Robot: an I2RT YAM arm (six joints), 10 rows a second.
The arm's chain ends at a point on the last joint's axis. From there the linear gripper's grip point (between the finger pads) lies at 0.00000 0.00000 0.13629 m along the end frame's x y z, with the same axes.
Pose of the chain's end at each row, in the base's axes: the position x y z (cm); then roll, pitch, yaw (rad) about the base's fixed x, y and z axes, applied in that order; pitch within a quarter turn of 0, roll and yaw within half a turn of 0:
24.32 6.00 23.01 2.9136 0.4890 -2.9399
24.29 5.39 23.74 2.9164 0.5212 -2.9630
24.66 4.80 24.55 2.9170 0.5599 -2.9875
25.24 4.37 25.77 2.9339 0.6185 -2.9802
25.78 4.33 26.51 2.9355 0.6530 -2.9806
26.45 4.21 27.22 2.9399 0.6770 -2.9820
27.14 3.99 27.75 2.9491 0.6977 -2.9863
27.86 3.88 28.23 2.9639 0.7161 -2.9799
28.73 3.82 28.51 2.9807 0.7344 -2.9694
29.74 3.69 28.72 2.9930 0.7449 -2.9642
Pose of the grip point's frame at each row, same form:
29.81 10.27 11.29 2.9136 0.4890 -2.9399
30.26 9.56 12.22 2.9164 0.5212 -2.9630
31.17 8.88 13.29 2.9170 0.5599 -2.9875
32.42 8.39 14.90 2.9339 0.6185 -2.9802
33.33 8.38 15.91 2.9355 0.6530 -2.9806
34.27 8.23 16.81 2.9399 0.6770 -2.9820
35.23 7.90 17.50 2.9491 0.6977 -2.9863
36.16 7.68 18.11 2.9639 0.7161 -2.9799
37.24 7.52 18.52 2.9807 0.7344 -2.9694
38.38 7.29 18.81 2.9930 0.7449 -2.9642

